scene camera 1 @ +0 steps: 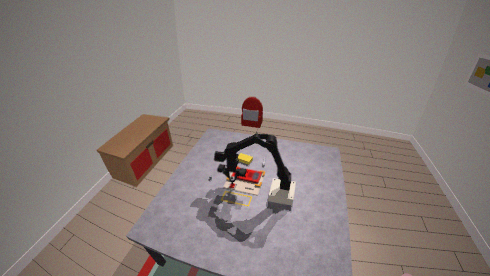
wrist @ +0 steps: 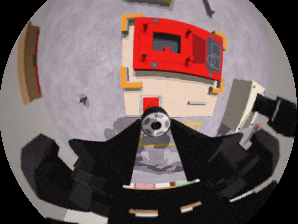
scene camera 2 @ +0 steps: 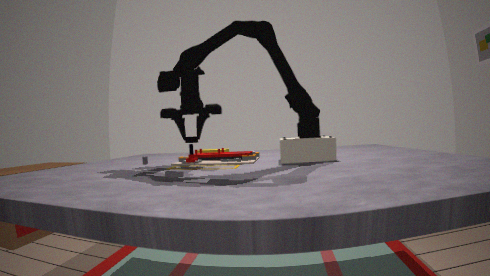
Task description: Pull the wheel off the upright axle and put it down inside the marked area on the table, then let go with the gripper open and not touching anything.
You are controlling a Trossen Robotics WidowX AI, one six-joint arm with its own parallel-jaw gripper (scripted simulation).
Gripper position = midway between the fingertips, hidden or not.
The gripper [scene camera 2: 191, 139] carries a wheel [wrist: 155, 122].
